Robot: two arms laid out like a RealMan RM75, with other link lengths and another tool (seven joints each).
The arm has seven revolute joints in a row. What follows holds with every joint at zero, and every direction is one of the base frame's. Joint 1 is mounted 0.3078 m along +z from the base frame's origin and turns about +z. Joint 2 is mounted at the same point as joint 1 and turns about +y. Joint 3 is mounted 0.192 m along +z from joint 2 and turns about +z. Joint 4 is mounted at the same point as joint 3 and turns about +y. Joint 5 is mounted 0.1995 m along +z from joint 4 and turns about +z. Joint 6 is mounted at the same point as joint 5 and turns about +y. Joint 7 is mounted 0.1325 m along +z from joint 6 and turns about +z. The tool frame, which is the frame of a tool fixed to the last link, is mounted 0.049 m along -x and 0.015 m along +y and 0.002 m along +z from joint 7; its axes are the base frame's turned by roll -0.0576, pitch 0 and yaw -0.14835 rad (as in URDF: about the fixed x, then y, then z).
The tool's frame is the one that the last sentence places.
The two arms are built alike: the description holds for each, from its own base.
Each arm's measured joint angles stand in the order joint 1, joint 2, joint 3, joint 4, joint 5, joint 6, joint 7.
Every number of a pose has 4 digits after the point. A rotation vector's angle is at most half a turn.
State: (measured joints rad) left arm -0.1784 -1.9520 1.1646 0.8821 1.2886 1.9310 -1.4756; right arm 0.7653 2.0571 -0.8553 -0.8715 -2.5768 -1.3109 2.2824
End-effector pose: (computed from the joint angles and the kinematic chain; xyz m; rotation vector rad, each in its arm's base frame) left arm -0.2128 0.1854 0.1236 2.6728 0.6128 1.2894; right arm 0.1473 0.3877 0.1248 -2.5813 0.9912 -0.1065
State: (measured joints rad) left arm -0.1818 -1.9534 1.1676 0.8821 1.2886 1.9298 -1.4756; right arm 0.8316 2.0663 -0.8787 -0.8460 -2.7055 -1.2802 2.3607
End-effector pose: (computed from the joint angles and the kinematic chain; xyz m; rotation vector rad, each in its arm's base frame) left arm -0.2119 0.1860 0.1228 2.6705 0.6087 1.2875; right arm 0.1414 0.3969 0.1148 -2.5431 0.9768 -0.2514
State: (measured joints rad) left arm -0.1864 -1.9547 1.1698 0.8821 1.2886 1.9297 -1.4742; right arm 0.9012 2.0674 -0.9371 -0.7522 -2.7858 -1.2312 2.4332
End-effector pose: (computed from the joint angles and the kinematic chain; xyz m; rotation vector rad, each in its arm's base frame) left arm -0.2107 0.1868 0.1222 2.6688 0.6003 1.2861; right arm 0.1381 0.4016 0.0935 -2.5328 0.9687 -0.3882
